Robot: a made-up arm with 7 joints.
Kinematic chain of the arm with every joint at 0, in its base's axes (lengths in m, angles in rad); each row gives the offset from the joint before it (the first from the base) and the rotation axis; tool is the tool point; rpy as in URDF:
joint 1: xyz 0 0 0.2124 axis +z
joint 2: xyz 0 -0.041 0.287 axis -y
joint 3: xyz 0 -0.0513 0.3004 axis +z
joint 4: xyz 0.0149 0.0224 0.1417 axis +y
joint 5: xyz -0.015 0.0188 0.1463 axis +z
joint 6: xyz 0 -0.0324 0.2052 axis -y
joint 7: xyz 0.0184 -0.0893 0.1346 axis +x
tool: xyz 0 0 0 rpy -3.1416 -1.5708 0
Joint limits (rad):
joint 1: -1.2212..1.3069
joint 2: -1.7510..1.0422
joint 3: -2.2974..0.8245
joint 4: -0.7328..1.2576
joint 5: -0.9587..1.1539
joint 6: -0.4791..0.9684
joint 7: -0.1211..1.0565
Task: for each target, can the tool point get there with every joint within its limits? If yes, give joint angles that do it. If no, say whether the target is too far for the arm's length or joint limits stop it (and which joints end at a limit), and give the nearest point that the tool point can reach.
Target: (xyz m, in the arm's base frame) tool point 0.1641 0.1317 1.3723
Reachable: yes | joints 0.4742 -0.4140 -1.0799 -0.3702 -0.3203 0.0063 0.9322
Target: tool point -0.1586 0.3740 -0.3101
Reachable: no: joint limits stop it (at a limit: joint 1, joint 2, joint 4, joint 5) | nearest point -0.0139 0.4164 -0.0427 | short by 0.307 m
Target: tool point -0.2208 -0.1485 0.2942
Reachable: no: joint limits stop it (at a limit: joint 1, joint 2, joint 4, joint 6) | nearest point -0.2603 -0.5067 0.0490 | short by 0.436 m
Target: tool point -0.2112 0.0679 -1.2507
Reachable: no: too far | nearest point 0.1026 0.3763 -0.0807 | short by 1.250 m
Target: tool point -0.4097 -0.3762 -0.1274
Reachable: no: joint limits stop it (at a limit: joint 1, joint 2, joint 4) | nearest point -0.2314 -0.4936 0.0190 | short by 0.259 m
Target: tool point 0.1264 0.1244 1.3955
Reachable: yes | joints 0.6469 -0.2934 -1.4969 -0.2551 -0.1566 -0.0094 0.1214
